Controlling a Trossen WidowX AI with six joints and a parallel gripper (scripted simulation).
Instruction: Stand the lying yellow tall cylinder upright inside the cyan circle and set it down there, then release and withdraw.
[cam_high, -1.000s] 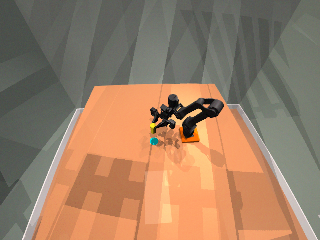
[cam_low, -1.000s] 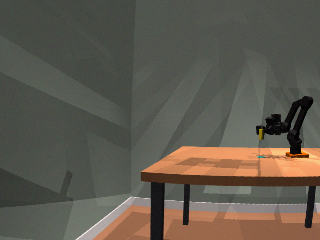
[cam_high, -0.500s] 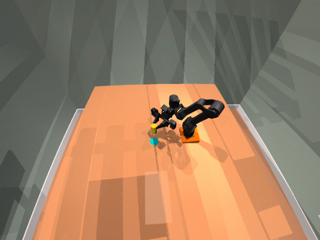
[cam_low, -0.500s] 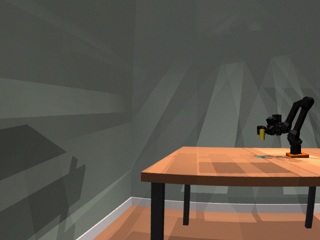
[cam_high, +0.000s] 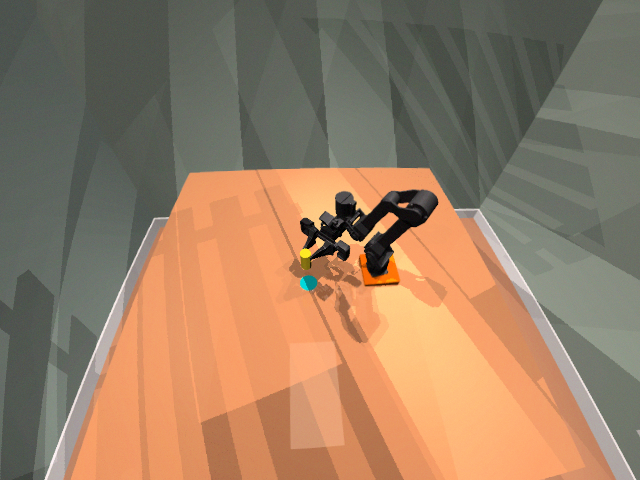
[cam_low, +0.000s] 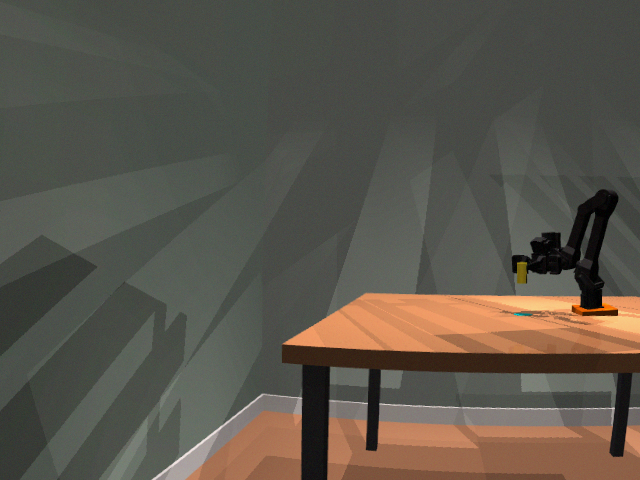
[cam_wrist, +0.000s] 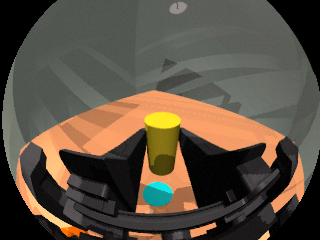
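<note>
Now: gripper tip 15 cm above the cyan circle and 1 cm past it. Also, from my gripper tip: yellow tall cylinder 2 cm below.
</note>
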